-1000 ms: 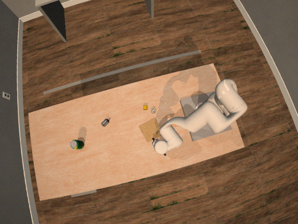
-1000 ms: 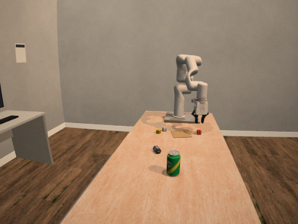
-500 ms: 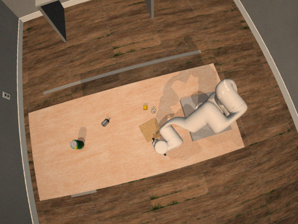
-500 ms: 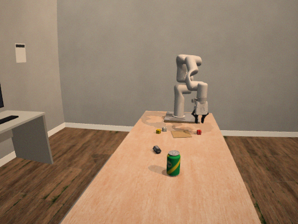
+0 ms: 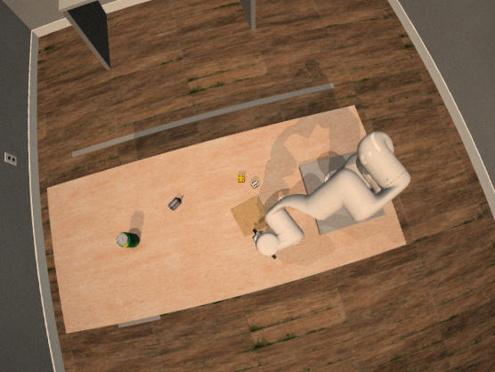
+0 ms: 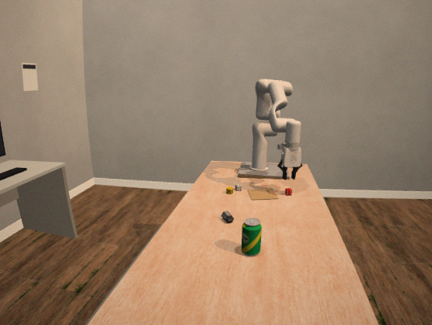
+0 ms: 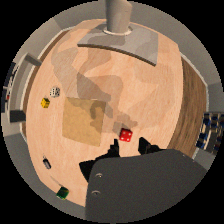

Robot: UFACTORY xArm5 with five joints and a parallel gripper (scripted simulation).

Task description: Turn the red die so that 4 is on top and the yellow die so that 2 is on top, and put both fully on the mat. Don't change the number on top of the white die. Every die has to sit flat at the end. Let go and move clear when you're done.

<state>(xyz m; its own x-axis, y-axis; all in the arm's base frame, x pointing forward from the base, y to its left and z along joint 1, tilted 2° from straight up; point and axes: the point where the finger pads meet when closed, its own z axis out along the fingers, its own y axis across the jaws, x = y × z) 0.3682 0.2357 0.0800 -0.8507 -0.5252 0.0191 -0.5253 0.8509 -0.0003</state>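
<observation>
My gripper is now 90 mm above the red die. The rest, counted from my hand: brown mat 40 mm ahead, 130 mm to the right, 100 mm below; yellow die 70 mm ahead, 300 mm to the right, 90 mm below; white die 10 mm ahead, 270 mm to the right, 90 mm below.
</observation>
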